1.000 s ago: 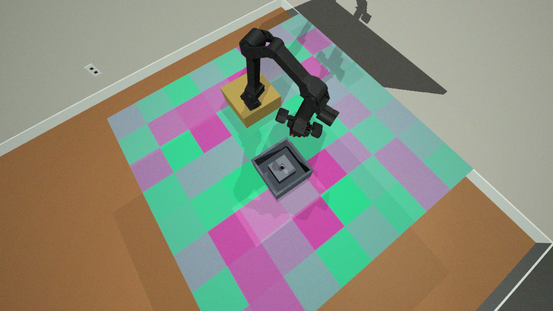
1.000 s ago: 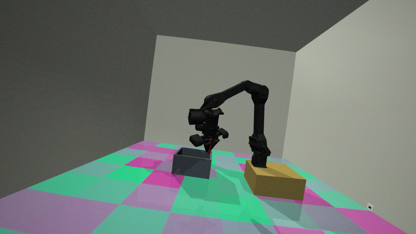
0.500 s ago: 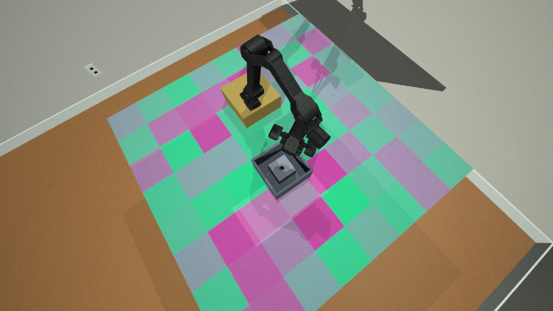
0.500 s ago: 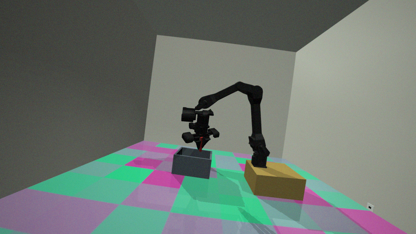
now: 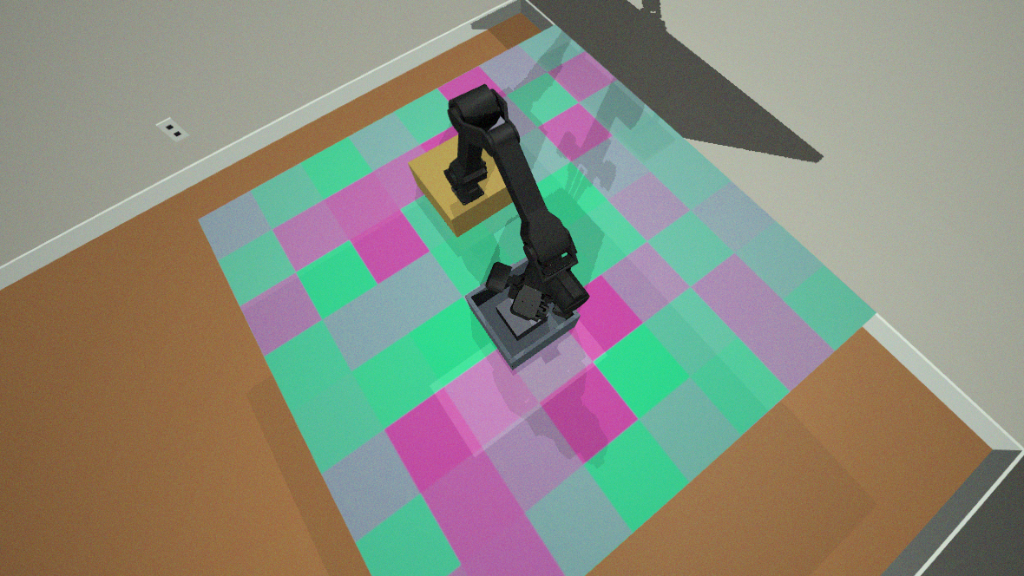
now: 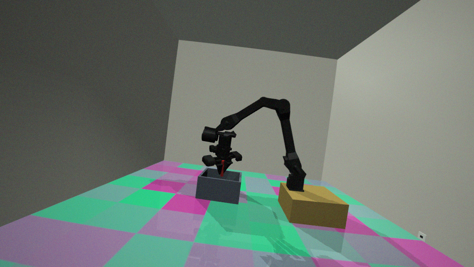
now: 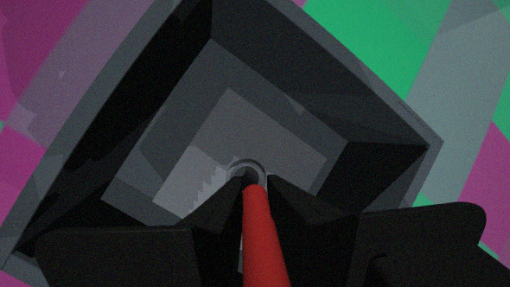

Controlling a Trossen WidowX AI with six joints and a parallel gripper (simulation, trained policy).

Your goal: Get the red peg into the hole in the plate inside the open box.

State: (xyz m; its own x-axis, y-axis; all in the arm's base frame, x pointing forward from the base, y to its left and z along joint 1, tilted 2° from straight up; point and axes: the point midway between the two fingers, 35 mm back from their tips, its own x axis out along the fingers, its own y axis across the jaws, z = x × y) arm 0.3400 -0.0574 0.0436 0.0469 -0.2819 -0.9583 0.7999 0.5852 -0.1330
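My gripper tip is 3 cm below the red peg, 2 cm to the right of it and 1 cm past it. Also, from my gripper tip: box (7 cm below, 1 cm behind); then light plate (5 cm below, 1 cm behind).
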